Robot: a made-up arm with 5 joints. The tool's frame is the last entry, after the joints. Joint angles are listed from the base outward. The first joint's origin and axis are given. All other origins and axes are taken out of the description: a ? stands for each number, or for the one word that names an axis. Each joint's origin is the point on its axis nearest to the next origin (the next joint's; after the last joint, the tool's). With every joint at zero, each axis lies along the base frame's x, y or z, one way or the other. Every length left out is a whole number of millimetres.
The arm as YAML. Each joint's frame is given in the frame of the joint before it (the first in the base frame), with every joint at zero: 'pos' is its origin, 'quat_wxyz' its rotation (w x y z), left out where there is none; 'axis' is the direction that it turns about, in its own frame. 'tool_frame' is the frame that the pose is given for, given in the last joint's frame.
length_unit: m
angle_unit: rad
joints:
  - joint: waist
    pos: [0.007, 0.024, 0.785]
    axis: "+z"
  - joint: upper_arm
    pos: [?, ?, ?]
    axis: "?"
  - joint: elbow
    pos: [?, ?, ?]
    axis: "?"
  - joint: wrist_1
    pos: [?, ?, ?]
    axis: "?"
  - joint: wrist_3
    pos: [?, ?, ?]
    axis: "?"
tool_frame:
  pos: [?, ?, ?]
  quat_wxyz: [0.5, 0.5, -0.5, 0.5]
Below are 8 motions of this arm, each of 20 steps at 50 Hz.
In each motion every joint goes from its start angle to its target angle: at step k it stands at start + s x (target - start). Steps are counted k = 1, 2, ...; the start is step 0. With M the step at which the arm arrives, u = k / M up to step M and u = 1 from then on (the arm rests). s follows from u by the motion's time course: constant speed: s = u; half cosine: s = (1 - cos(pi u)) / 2; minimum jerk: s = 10 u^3 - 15 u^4 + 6 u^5.
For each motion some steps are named. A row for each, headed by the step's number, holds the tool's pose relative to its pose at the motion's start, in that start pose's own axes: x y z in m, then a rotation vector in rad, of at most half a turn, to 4 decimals.
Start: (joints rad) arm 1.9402 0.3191 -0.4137 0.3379 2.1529
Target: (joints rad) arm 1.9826 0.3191 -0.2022 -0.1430 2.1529
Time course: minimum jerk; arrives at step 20
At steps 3, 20:
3: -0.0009 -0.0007 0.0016 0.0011 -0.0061 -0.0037
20: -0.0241 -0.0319 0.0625 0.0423 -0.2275 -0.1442

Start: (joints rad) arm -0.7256 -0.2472 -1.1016 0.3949 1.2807
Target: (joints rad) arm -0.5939 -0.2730 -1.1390 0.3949 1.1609
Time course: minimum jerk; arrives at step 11
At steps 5, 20:
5: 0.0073 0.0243 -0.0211 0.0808 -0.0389 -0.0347
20: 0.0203 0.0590 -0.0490 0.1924 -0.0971 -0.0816

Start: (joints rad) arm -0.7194 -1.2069 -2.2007 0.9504 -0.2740
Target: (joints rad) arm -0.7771 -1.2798 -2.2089 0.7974 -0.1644
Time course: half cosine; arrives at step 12
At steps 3, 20:
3: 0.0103 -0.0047 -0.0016 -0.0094 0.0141 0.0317
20: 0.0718 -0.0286 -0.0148 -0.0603 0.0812 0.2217

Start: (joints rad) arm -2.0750 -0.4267 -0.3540 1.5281 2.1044
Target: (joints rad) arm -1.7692 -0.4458 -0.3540 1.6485 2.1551
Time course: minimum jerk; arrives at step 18
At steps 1, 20:
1: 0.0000 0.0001 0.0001 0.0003 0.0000 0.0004
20: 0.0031 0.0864 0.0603 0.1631 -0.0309 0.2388

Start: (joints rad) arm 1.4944 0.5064 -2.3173 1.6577 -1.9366
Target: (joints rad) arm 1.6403 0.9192 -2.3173 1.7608 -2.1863
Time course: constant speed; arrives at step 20
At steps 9, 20:
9: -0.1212 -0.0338 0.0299 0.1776 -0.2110 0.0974
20: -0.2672 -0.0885 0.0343 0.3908 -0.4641 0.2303

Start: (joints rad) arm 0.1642 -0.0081 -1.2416 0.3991 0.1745
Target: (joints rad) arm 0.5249 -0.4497 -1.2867 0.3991 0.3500
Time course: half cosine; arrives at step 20
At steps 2, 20:
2: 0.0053 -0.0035 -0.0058 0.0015 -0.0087 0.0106
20: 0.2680 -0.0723 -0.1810 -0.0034 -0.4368 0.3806

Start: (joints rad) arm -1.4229 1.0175 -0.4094 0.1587 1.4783
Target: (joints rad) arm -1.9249 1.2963 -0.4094 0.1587 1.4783
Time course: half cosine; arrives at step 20
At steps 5, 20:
5: -0.0152 0.0034 0.0172 -0.0519 0.0358 -0.0556
20: -0.0805 0.0790 0.1088 -0.3106 0.2351 -0.4199

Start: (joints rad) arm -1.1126 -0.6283 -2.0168 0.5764 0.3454
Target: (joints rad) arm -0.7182 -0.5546 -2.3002 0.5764 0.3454
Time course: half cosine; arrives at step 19
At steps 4, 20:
4: 0.0054 -0.0055 -0.0052 -0.0203 -0.0417 0.0085
20: 0.0565 -0.0539 -0.0158 -0.2240 -0.3763 0.0845

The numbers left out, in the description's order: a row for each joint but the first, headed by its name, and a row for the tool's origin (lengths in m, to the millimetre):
upper_arm: xyz 0.015 -0.047 0.0, axis +y
elbow: xyz 0.029 0.0 0.164, axis +y
wrist_1: xyz 0.089 0.0 -0.44, axis +y
wrist_3: xyz 0.072 0.0 -0.059, axis -z
tool: xyz 0.025 -0.012 0.0

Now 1 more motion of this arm.
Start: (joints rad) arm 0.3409 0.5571 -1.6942 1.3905 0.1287
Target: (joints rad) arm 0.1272 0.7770 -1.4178 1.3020 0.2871
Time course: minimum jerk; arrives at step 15
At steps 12, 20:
12: -0.2586 0.0555 0.1164 -0.3301 -0.0082 -0.3939
20: -0.2734 0.0631 0.1218 -0.3492 -0.0091 -0.4186

